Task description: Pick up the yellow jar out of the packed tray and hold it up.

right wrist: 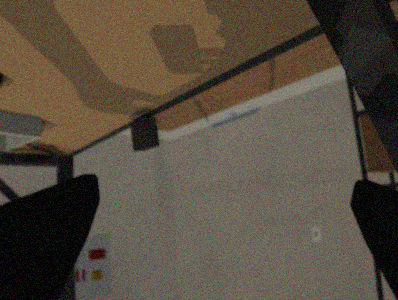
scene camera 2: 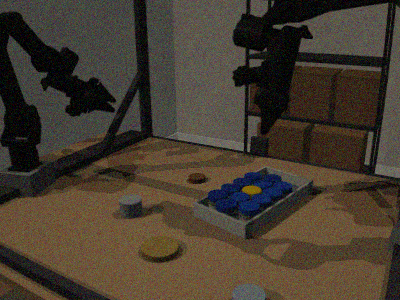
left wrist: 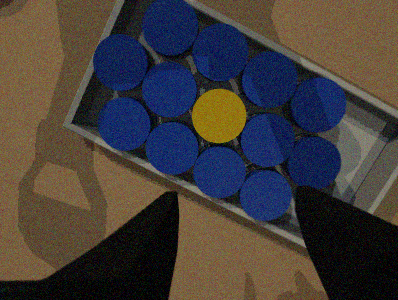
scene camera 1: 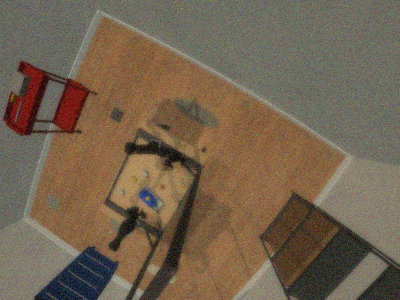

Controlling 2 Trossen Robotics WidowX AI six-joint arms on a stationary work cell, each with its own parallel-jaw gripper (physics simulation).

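Places are measured from the left arm's base along level axes (x right, y back, z down), in metres.
Where they show: left gripper, fingertip midpoint: (scene camera 2: 264,131) (left wrist: 236,200) (scene camera 1: 141,207); right gripper, fingertip midpoint: (right wrist: 226,190) (scene camera 2: 115,106) (scene camera 1: 177,167); left arm's base at its link origin: (scene camera 1: 134,223); right arm's base at its link origin: (scene camera 2: 25,166) (scene camera 1: 155,145).
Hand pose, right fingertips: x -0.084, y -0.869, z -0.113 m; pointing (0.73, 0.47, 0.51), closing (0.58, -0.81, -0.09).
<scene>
Each offset is from my right fingertips to the top centre of the thing. "*": to the spot under its first point.
The yellow jar {dx +0.000, dy +0.520, dz +0.112 m} (scene camera 1: 148,199) (scene camera 2: 251,190) (left wrist: 219,116) stands upright in the grey tray {* dx -0.115, dy +0.536, dz +0.142 m} (scene camera 2: 223,223) (left wrist: 81,92), level with the blue-lidded jars packed around it. Only its lid shows clearly. One end of the tray has a bare stretch of floor. My left gripper (scene camera 2: 263,131) (left wrist: 236,200) is partly open and empty, raised well above the table and apart from the jars; in its wrist view the fingertips appear below the yellow jar, by the tray's lower edge. My right gripper (scene camera 2: 114,103) (right wrist: 226,190) is wide open and empty, in the air at the left of scene camera 2.
A small brown disc {dx +0.024, dy +0.323, dz +0.145 m} (scene camera 2: 196,178), a grey cylinder {dx -0.202, dy +0.341, dz +0.122 m} (scene camera 2: 131,206), a flat yellow disc {dx -0.253, dy +0.499, dz +0.145 m} (scene camera 2: 160,248) and a pale round piece {dx -0.257, dy +0.709, dz +0.133 m} (scene camera 2: 249,291) are on the table. A dark frame post (scene camera 2: 142,65) rises behind the table, with a shelf unit of brown boxes beyond.
</scene>
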